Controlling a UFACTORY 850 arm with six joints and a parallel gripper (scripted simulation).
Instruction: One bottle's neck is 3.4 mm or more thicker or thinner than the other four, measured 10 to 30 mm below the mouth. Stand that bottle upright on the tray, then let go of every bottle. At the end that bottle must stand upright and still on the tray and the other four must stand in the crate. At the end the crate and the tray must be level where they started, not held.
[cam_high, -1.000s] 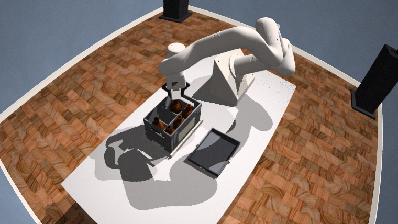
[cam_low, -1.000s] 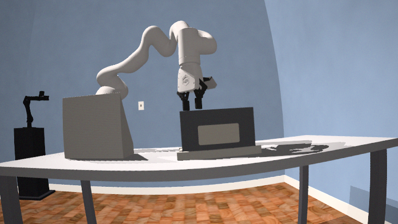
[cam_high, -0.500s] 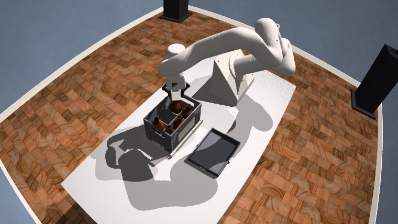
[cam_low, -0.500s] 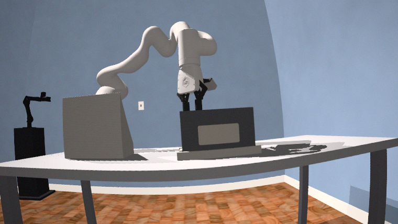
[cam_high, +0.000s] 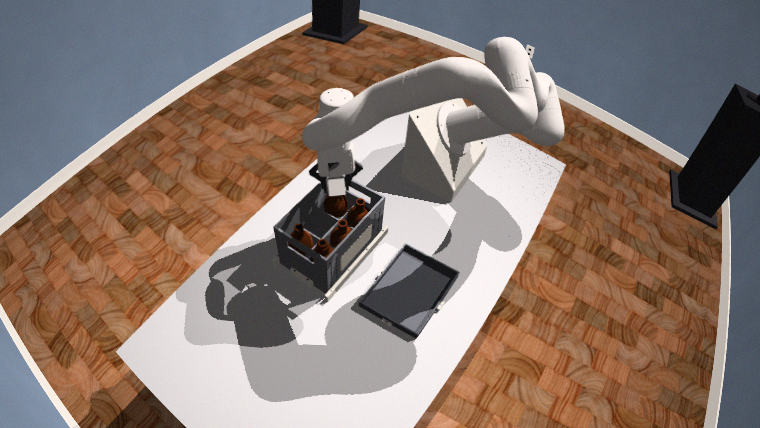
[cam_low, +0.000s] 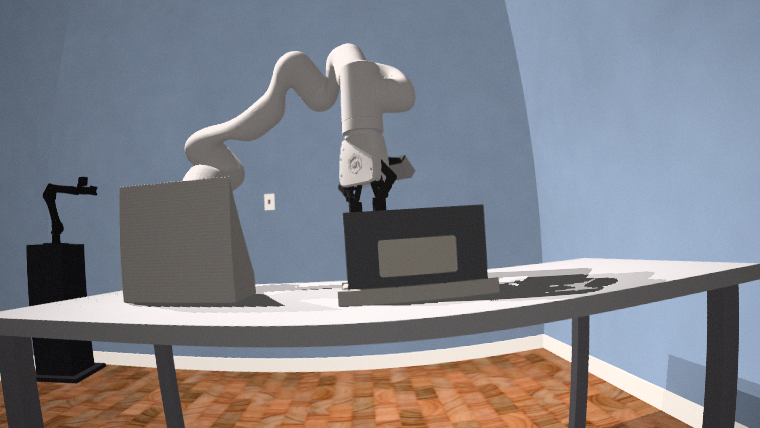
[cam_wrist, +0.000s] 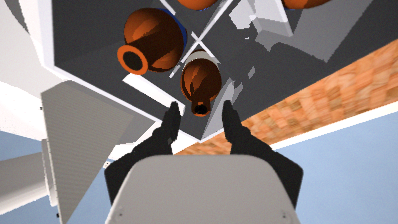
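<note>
Now: hand 90 mm short of the dark grey crate, 40 mm to the right of it and 90 mm above it. From my hand the other things lie so: dark tray (110 mm ahead, 310 mm to the left, 170 mm below); bottle (190 mm ahead, 70 mm to the left, 90 mm below).
</note>
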